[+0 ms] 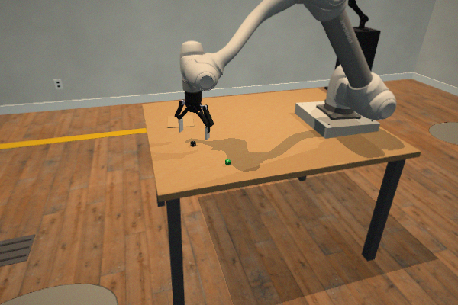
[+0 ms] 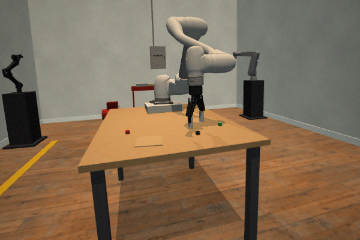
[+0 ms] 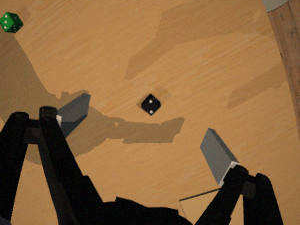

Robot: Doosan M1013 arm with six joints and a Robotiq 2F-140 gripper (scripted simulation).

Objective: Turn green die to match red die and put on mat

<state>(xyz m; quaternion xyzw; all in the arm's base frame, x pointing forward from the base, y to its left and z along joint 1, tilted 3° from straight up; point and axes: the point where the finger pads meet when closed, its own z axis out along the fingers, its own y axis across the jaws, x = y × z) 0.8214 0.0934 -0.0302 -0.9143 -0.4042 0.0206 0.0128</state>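
Right now my hand is 10 mm short of the black die, 10 mm to the right of it and 50 mm above it. From my hand the other things lie so: green die 120 mm behind, 200 mm to the left, 50 mm below; tan mat 30 mm ahead, 270 mm to the right, 60 mm below; red die 130 mm behind, 390 mm to the right, 50 mm below.
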